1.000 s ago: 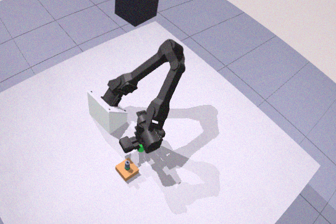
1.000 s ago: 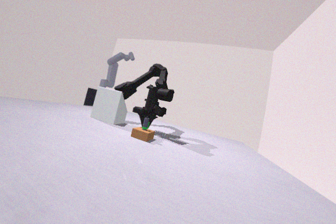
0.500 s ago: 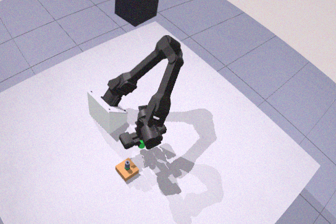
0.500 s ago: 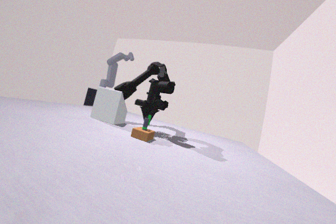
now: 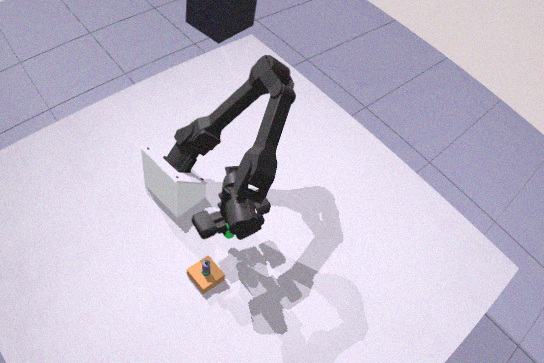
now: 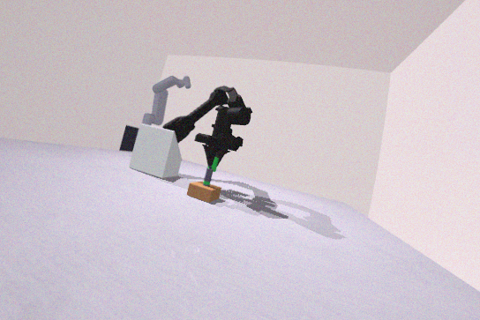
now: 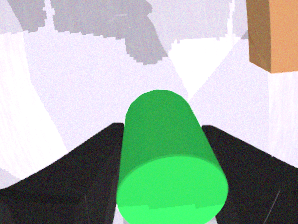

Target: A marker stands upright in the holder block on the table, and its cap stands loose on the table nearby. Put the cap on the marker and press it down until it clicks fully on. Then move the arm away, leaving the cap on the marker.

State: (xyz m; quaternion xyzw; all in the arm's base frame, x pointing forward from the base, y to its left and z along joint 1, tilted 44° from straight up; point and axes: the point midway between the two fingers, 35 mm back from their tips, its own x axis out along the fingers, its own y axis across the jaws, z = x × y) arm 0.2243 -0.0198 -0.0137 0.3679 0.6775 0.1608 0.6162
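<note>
The marker is 30 mm ahead of my gripper tip, 110 mm to the right of it and 10 mm below it. Round my gripper tip: holder block 30 mm ahead, 110 mm to the right, 60 mm below; then green cap 10 mm above.
</note>
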